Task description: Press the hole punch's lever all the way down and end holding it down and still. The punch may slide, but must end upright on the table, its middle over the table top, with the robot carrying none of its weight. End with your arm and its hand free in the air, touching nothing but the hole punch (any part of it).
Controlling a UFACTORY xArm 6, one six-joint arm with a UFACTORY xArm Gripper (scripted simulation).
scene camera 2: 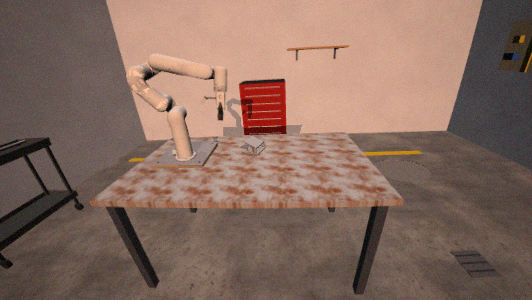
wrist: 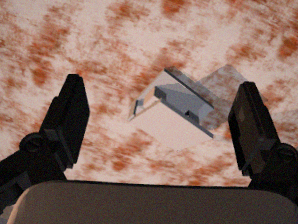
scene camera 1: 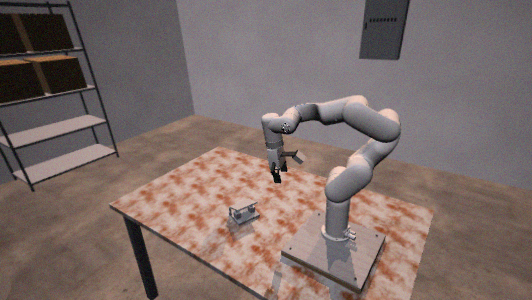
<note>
The pictures show: my gripper and a grey metal hole punch.
</note>
